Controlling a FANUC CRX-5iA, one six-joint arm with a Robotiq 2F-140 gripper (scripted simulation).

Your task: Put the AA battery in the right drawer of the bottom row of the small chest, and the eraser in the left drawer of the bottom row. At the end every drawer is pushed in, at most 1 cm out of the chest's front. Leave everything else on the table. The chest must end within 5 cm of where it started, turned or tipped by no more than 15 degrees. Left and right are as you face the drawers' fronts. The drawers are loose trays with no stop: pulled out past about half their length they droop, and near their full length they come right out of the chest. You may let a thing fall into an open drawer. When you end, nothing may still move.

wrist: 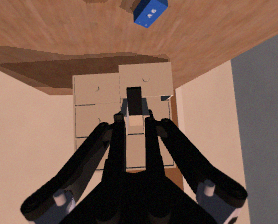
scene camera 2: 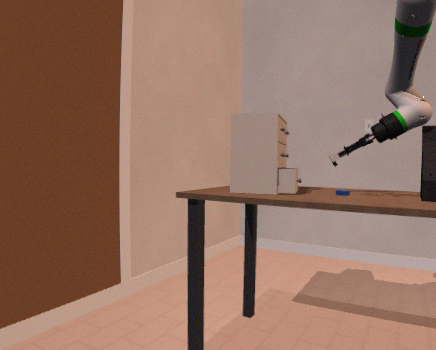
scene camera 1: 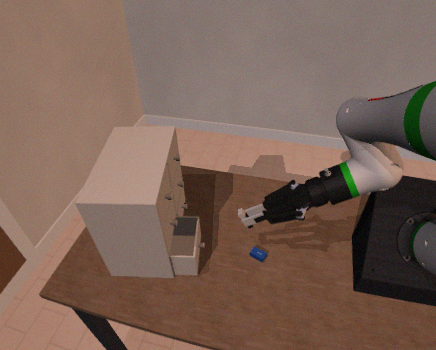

Labels:
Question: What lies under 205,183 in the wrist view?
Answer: My gripper.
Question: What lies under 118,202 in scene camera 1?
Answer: A small chest.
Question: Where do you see a small chest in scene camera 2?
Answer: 254,136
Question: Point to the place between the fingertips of my gripper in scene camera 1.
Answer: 243,218

